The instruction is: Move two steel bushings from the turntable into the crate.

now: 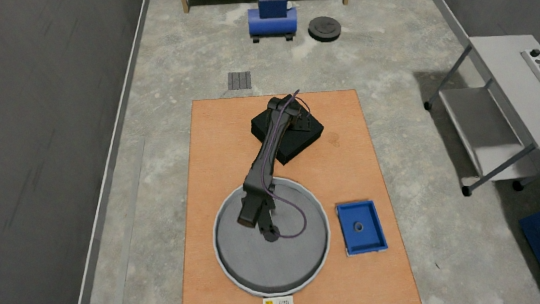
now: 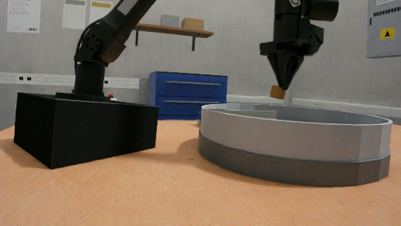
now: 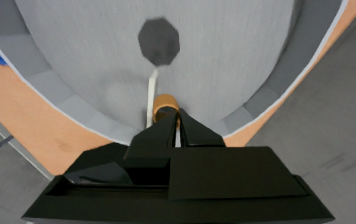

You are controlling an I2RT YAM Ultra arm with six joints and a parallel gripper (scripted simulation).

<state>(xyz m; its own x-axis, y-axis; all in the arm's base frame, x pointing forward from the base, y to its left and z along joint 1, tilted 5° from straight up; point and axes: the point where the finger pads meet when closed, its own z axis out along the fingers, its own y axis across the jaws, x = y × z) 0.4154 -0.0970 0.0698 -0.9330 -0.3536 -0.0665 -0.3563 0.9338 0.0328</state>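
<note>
Now: hand 50 mm short of the grey turntable, 50 mm to the right of it and 100 mm above it. Also, from my hand: blue crate (390 mm to the left, 130 mm below).
</note>
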